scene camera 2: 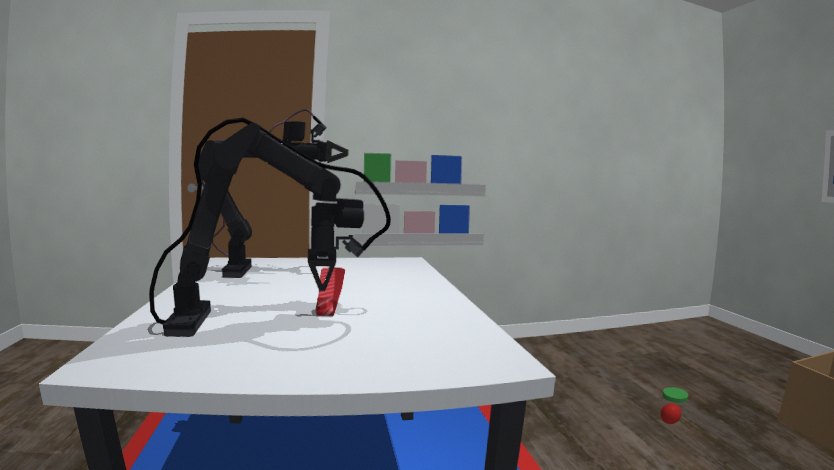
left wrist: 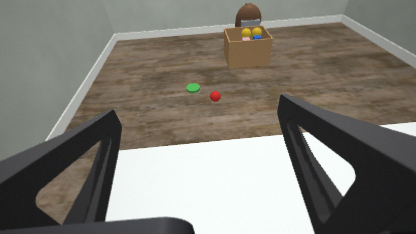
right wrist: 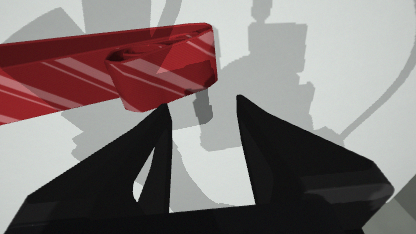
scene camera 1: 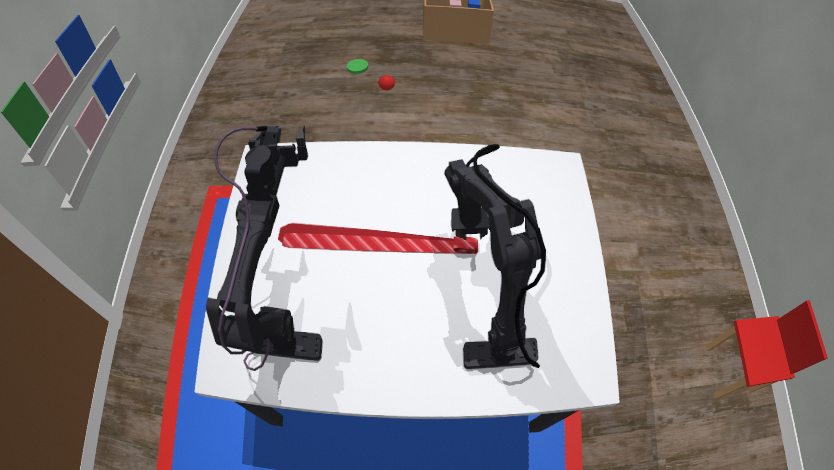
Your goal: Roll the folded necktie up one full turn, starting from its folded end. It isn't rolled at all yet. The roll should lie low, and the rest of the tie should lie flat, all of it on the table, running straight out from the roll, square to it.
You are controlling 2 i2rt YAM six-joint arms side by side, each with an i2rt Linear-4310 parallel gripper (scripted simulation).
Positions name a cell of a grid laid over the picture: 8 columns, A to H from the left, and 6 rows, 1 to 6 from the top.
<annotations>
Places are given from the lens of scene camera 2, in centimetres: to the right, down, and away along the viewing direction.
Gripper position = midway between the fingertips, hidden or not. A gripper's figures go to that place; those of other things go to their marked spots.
my left gripper (scene camera 2: D2): -23, -28, 151
my right gripper (scene camera 2: D4): -23, 14, 107
red striped necktie (scene camera 2: D4): -22, 16, 110
</annotations>
